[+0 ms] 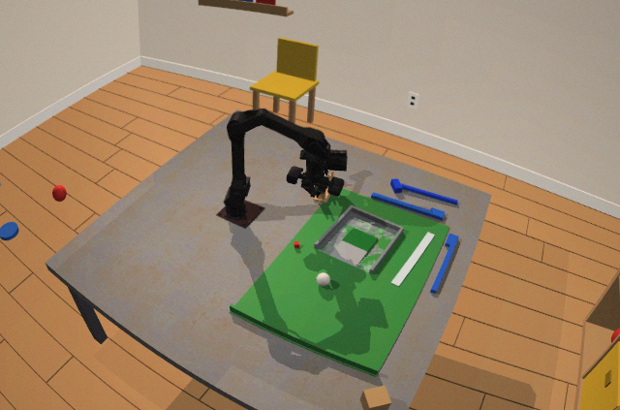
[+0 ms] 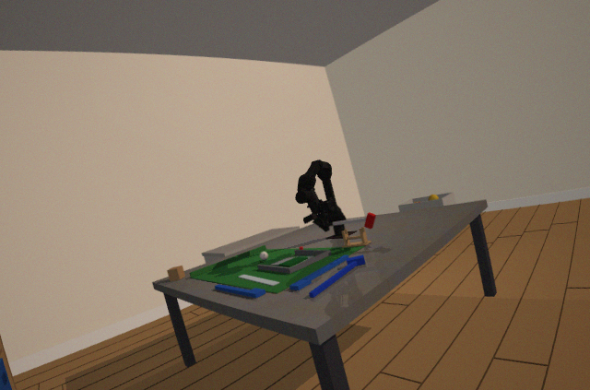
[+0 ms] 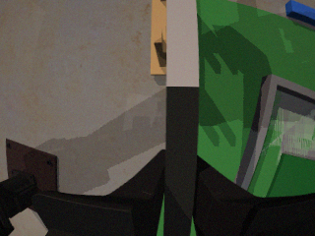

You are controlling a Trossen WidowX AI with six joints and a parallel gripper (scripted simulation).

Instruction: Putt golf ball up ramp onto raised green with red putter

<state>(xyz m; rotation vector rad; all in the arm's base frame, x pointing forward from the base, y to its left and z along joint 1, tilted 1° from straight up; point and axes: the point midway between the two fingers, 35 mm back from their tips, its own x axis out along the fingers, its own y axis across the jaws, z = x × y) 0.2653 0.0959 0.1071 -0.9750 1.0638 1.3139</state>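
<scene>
Right now the small red cube is 180 mm to the right of my gripper tip and 70 mm below it. From my gripper tip the other things lie so: red putter: 120 mm to the left, 30 mm above; green mat: 210 mm ahead, 220 mm to the right, 80 mm below; wooden putter stand: 130 mm to the left, 50 mm below.
</scene>
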